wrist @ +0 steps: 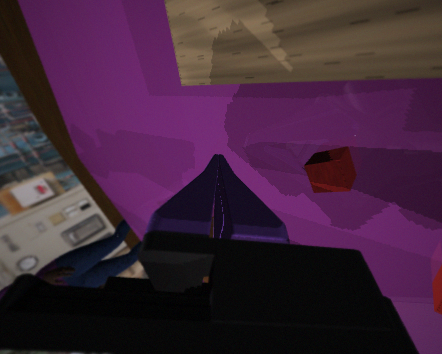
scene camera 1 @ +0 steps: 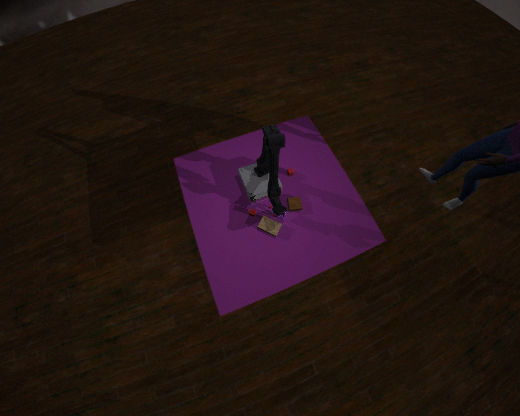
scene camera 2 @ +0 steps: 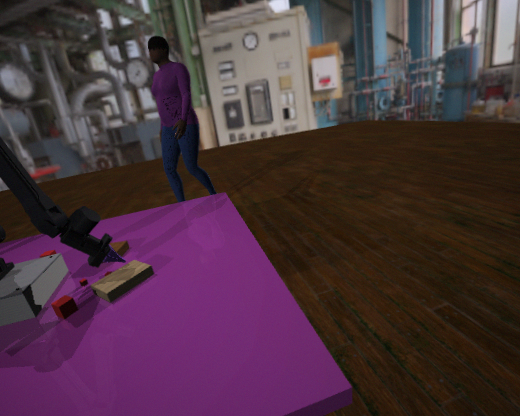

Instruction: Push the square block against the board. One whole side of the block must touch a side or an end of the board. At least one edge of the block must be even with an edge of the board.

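Frame: origin at the arm's base, x left, y back, z up, level; centimetres.
Seen in the pictures: gripper, between the fingertips: [wrist: 217,161] [scene camera 1: 284,218] [scene camera 2: 125,261]; arm's base, origin of its link: [scene camera 1: 263,170].
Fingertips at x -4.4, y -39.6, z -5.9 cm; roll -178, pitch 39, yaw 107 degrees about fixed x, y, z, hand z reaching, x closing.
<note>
Pixels of each thing's top centre, then the offset from my fingertips to it. Level surfaces: height alone.
- square block, centre of its top: [scene camera 2: 109,248] [scene camera 1: 295,203] dy +5.9, dx +13.0, dz +1.3 cm
- pale wooden board, centre of its top: [scene camera 2: 121,275] [scene camera 1: 269,225] dy +0.0, dx -12.1, dz +1.3 cm
- red cube, centre of its top: [scene camera 2: 61,300] [scene camera 1: 252,211] dy +15.0, dx -18.2, dz +2.2 cm
- purple surface, height of its surface: dz -1.8 cm
The square block [scene camera 1: 295,203] [scene camera 2: 120,248] is brown and lies flat, apart from the board, with a clear gap between them. The pale wooden board [scene camera 1: 270,226] [scene camera 2: 123,281] [wrist: 310,40] lies flat; one long side runs across the top of the wrist view. My gripper [scene camera 1: 284,214] [scene camera 2: 123,260] [wrist: 217,161] is shut and empty, its purple fingertips pointing down low in the area between block and board, nearer the board's corner. In the second scene view the gripper partly hides the block. In the wrist view the block is mostly or wholly hidden behind the gripper.
A red cube [scene camera 1: 252,212] [scene camera 2: 65,307] lies near the board's end, another [scene camera 1: 290,172] [scene camera 2: 48,254] beside the grey base [scene camera 1: 251,189] [scene camera 2: 50,282]. Small red pieces [scene camera 1: 270,207] [scene camera 2: 83,282] lie between base and board. All stand on the purple surface [scene camera 1: 300,260] [scene camera 2: 215,340].
</note>
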